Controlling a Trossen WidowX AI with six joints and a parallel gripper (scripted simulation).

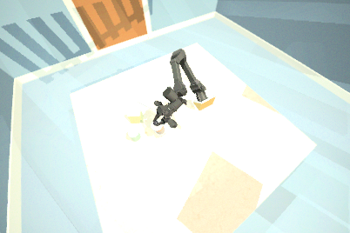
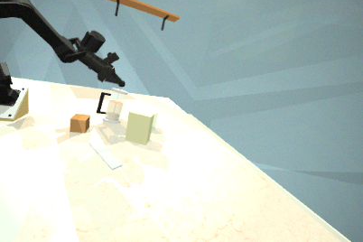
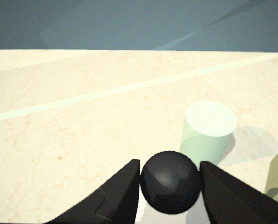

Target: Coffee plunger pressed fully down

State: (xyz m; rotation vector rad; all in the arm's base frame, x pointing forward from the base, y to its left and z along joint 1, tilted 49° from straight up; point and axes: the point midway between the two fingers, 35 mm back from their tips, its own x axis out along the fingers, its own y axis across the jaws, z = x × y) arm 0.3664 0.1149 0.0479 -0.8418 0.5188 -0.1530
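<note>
My gripper tip is 3 cm past the glass coffee press, 1 cm to the left of it and 8 cm above it.
</note>
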